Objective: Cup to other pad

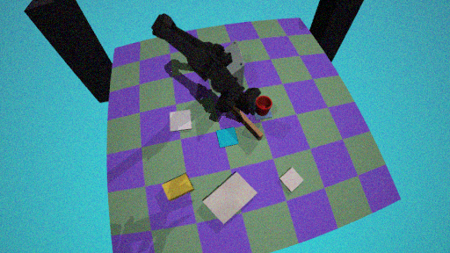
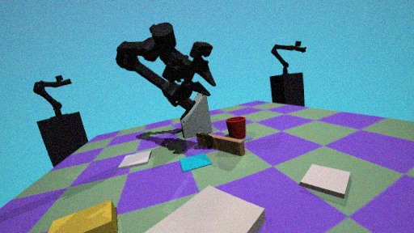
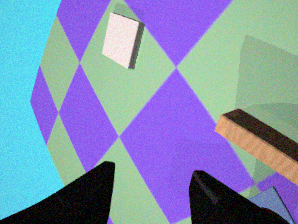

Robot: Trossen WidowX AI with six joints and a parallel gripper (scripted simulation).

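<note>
Now: gripper tip 160 mm above the red cup, 120 mm past it and 90 mm to the right of it. From my gripper tip the other things lie so: yellow marble (180 mm below, 120 mm behind, 100 mm to the left); then wooden block (190 mm below, 70 mm behind); then cyan pad (210 mm below, 80 mm to the right, 10 mm behind).
</note>
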